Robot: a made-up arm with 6 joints. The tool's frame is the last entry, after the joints.
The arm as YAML. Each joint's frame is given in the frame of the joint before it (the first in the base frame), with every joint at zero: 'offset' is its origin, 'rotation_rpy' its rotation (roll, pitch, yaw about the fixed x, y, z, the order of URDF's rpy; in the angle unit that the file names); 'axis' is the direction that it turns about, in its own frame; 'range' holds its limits. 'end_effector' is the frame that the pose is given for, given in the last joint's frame.
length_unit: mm
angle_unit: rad
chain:
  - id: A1
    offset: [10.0, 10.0, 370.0]
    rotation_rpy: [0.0, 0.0, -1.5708]
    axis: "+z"
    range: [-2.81, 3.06]
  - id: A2
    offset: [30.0, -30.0, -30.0]
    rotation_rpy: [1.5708, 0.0, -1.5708]
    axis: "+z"
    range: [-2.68, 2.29]
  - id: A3
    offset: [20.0, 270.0, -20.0]
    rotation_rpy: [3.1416, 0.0, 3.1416]
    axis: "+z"
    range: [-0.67, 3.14]
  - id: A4
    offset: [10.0, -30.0, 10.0]
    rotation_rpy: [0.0, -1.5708, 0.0]
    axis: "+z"
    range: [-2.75, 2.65]
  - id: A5
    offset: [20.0, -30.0, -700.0]
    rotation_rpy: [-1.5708, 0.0, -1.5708]
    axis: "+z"
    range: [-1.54, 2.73]
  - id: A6
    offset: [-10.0, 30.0, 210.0]
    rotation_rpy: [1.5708, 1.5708, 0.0]
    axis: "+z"
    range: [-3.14, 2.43]
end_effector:
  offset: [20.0, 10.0, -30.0]
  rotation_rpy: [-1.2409, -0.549, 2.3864]
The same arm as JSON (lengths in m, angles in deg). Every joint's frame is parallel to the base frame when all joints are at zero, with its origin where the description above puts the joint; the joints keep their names.
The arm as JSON. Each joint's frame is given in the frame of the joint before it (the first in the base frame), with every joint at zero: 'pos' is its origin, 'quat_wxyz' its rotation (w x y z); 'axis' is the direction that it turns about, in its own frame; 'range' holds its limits. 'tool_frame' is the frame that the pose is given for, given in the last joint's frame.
{
  "length_unit": "m",
  "angle_unit": "deg",
  "joints": [
    {
      "joint": "A1",
      "pos": [
        0.01,
        0.01,
        0.37
      ],
      "quat_wxyz": [
        1.0,
        0.0,
        0.0,
        0.0
      ],
      "axis": [
        0.0,
        0.0,
        1.0
      ],
      "range": [
        -161.0,
        175.33
      ]
    },
    {
      "joint": "A2",
      "pos": [
        -0.03,
        -0.03,
        -0.03
      ],
      "quat_wxyz": [
        1.0,
        0.0,
        0.0,
        0.0
      ],
      "axis": [
        0.0,
        1.0,
        0.0
      ],
      "range": [
        -153.55,
        131.21
      ]
    },
    {
      "joint": "A3",
      "pos": [
        -0.02,
        -0.02,
        0.27
      ],
      "quat_wxyz": [
        1.0,
        0.0,
        0.0,
        0.0
      ],
      "axis": [
        0.0,
        -1.0,
        0.0
      ],
      "range": [
        -38.39,
        179.91
      ]
    },
    {
      "joint": "A4",
      "pos": [
        0.01,
        -0.01,
        -0.03
      ],
      "quat_wxyz": [
        1.0,
        0.0,
        0.0,
        0.0
      ],
      "axis": [
        -1.0,
        0.0,
        0.0
      ],
      "range": [
        -157.56,
        151.83
      ]
    },
    {
      "joint": "A5",
      "pos": [
        0.7,
        -0.02,
        -0.03
      ],
      "quat_wxyz": [
        1.0,
        0.0,
        0.0,
        0.0
      ],
      "axis": [
        0.0,
        -1.0,
        0.0
      ],
      "range": [
        -88.24,
        156.42
      ]
    },
    {
      "joint": "A6",
      "pos": [
        0.03,
        -0.21,
        0.01
      ],
      "quat_wxyz": [
        1.0,
        0.0,
        0.0,
        0.0
      ],
      "axis": [
        -1.0,
        0.0,
        0.0
      ],
      "range": [
        -179.91,
        139.23
      ]
    }
  ],
  "tool_frame": {
    "pos": [
      0.03,
      0.02,
      -0.01
    ],
    "quat_wxyz": [
      0.418739,
      0.252457,
      0.184105,
      -0.852659
    ]
  }
}

